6 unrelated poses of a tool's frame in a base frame.
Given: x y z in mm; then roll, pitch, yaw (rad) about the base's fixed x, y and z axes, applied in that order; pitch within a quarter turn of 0, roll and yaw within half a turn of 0.
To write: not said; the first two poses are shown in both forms.
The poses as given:
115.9 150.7 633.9 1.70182 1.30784 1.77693
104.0 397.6 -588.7 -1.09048 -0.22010 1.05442
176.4 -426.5 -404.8 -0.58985 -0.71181 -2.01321
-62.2 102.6 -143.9 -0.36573 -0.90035 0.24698
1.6 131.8 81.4 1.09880 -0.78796 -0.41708
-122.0 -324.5 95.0 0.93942 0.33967 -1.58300
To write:
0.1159 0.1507 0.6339 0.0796 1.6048 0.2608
0.1040 0.3976 -0.5887 2.7385 1.1030 -1.8179
0.1764 -0.4265 -0.4048 0.3308 0.8902 -2.5689
-0.0622 0.1026 -0.1439 2.9340 0.9518 -2.8653
0.0016 0.1318 0.0814 -2.3351 1.2444 2.4165
-0.1220 -0.3245 0.0950 -2.9148 0.9806 1.1582

